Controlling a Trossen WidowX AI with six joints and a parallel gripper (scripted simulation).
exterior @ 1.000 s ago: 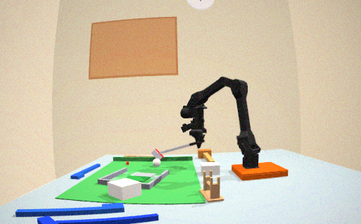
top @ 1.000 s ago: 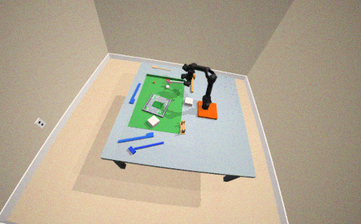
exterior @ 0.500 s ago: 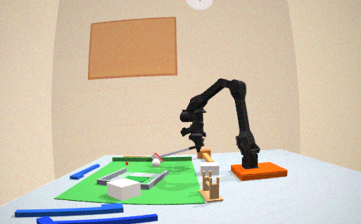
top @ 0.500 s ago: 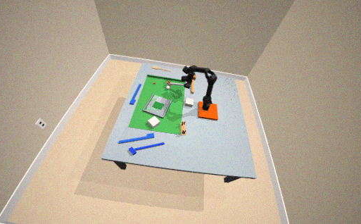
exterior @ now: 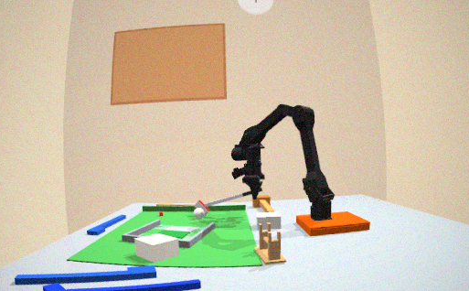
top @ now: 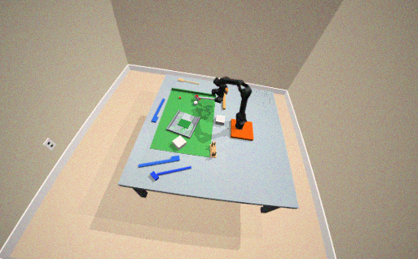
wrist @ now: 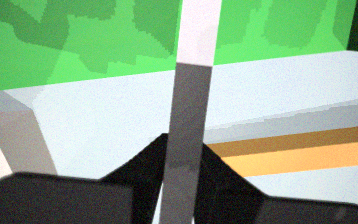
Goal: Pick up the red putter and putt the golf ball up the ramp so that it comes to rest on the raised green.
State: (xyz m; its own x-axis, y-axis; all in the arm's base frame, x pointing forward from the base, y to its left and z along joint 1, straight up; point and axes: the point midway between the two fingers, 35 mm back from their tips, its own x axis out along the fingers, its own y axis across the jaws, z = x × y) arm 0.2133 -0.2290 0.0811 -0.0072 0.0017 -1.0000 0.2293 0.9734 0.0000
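My gripper tip is 120 mm short of the red putter and 20 mm to the left of it. Also, from my gripper tip: white golf ball: 230 mm ahead, 20 mm to the left, 50 mm below; small wooden stand: 510 mm to the left, 40 mm below; small red marker: 390 mm ahead, 40 mm to the right, 60 mm below.
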